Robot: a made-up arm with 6 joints. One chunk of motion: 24 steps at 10 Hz.
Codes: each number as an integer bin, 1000 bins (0 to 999) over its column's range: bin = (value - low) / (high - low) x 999, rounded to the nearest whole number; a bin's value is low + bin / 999 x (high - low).
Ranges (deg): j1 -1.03..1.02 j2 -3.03..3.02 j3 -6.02..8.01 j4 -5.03..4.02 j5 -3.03..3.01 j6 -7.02..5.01
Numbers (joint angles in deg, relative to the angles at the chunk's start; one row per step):
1: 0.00 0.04 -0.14 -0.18 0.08 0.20
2: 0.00 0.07 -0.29 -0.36 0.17 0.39
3: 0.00 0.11 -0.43 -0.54 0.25 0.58
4: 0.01 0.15 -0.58 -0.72 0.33 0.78
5: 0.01 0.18 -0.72 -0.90 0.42 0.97
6: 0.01 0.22 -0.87 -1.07 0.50 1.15
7: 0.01 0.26 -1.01 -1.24 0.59 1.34
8: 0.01 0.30 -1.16 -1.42 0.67 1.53
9: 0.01 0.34 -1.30 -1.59 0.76 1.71
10: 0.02 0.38 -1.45 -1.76 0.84 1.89
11: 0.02 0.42 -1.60 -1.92 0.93 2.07
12: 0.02 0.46 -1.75 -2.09 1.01 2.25
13: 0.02 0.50 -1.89 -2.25 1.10 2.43
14: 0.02 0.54 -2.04 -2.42 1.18 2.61
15: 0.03 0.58 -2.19 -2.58 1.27 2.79
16: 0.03 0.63 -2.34 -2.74 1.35 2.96
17: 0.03 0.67 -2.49 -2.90 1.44 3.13
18: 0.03 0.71 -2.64 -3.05 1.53 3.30
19: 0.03 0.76 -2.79 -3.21 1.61 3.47
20: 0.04 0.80 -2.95 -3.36 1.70 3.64
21: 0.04 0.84 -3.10 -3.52 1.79 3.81
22: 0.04 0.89 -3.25 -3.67 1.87 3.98
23: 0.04 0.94 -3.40 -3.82 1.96 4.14
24: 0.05 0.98 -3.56 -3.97 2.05 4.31
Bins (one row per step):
1: 502 507 419 535 514 600
2: 502 512 408 516 529 615
3: 502 518 398 496 543 631
4: 507 525 387 476 556 648
5: 507 530 377 456 571 664
6: 507 537 367 437 584 678
7: 507 543 357 418 599 694
8: 507 550 346 398 612 710
9: 507 556 336 380 627 725
10: 512 563 325 361 640 740
11: 512 570 315 343 655 755
12: 512 576 304 325 668 770
13: 512 583 294 307 683 785
14: 512 589 283 288 696 800
15: 517 596 273 270 711 815
16: 517 604 262 253 724 829
17: 517 611 251 235 739 843
18: 517 618 241 219 754 857
19: 517 626 230 201 767 871
20: 521 632 219 184 782 885
21: 521 639 208 167 797 899
22: 521 647 197 150 810 913
23: 521 656 187 134 825 927
24: 526 662 175 117 840 941

